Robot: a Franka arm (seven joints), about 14 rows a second.
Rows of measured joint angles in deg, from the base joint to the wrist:
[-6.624, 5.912, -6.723, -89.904, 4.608, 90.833, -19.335]
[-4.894, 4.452, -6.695, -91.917, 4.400, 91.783, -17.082]
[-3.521, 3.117, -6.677, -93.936, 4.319, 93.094, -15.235]
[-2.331, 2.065, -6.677, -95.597, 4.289, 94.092, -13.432]
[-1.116, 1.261, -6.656, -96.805, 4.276, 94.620, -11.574]
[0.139, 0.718, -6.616, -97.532, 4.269, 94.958, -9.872]
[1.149, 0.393, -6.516, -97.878, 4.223, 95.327, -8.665]
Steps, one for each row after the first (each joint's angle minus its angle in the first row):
[1.730, -1.460, 0.028, -2.013, -0.208, 0.950, 2.253]
[3.103, -2.795, 0.046, -4.032, -0.289, 2.261, 4.100]
[4.293, -3.847, 0.046, -5.693, -0.319, 3.259, 5.903]
[5.508, -4.651, 0.067, -6.901, -0.332, 3.787, 7.761]
[6.763, -5.194, 0.107, -7.628, -0.339, 4.125, 9.463]
[7.773, -5.519, 0.207, -7.974, -0.385, 4.494, 10.670]

